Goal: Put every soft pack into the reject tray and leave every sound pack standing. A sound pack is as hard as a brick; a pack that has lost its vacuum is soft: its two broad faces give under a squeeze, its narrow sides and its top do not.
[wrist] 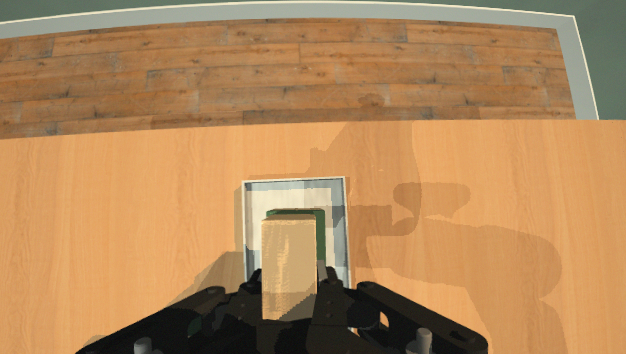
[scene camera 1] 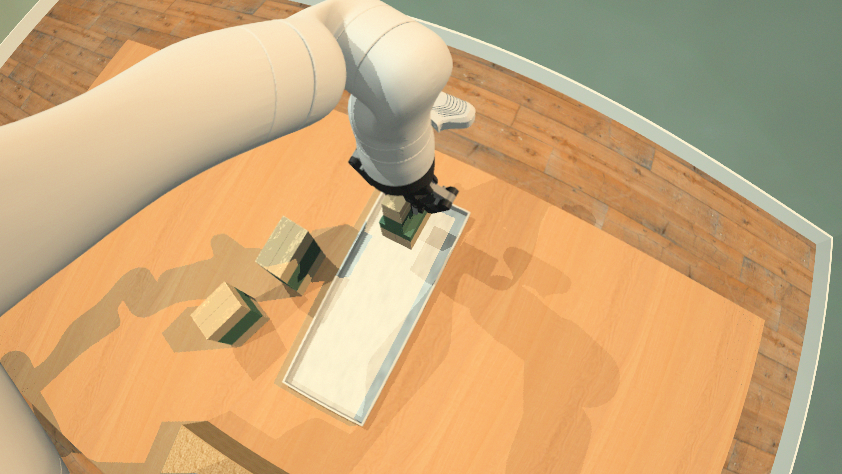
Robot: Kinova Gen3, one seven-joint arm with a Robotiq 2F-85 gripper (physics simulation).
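Frame: origin at the arm's base, x ahead, y left, z up, level; metres.
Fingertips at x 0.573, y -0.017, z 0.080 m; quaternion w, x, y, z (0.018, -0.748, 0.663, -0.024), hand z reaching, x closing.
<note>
A point is followed by its place in that frame.
My gripper [scene camera 1: 407, 215] @[x 0.573, y -0.017, z 0.080 m] [wrist: 295, 273] @[x 0.573, y -0.017, z 0.080 m] is shut on a tan pack with a green band [scene camera 1: 403, 226] @[x 0.541, y -0.034, z 0.091 m] [wrist: 289, 245] @[x 0.606, y -0.013, z 0.143 m]. The held pack is upright, at the far end of the white reject tray [scene camera 1: 365, 317] @[x 0.427, y -0.031, z -0.096 m] [wrist: 290, 196] @[x 0.630, y 0.002, z -0.096 m], inside its outline. Its upper part looks narrower than the green part below, as if pressed in between the fingers. Whether its base touches the tray floor cannot be told. Two more tan and green packs stand on the table left of the tray in the scene view: one nearer the tray [scene camera 1: 288, 250] @[x 0.432, y 0.092, z 0.041 m], one farther left [scene camera 1: 229, 315] @[x 0.299, y 0.110, z 0.041 m].
The tray is long, with low walls. The wooden table [scene camera 1: 642, 306] @[x 0.712, y -0.442, z -0.099 m] [wrist: 125, 200] @[x 0.598, y 0.258, z -0.099 m] extends on both sides of it. A tan, rough-topped block [scene camera 1: 197, 452] @[x 0.069, y 0.046, z 0.000 m] shows in part at the scene view's bottom edge. The arm [scene camera 1: 176, 105] @[x 0.419, y -0.024, z 0.526 m] crosses above the table's left part and casts broad shadows.
</note>
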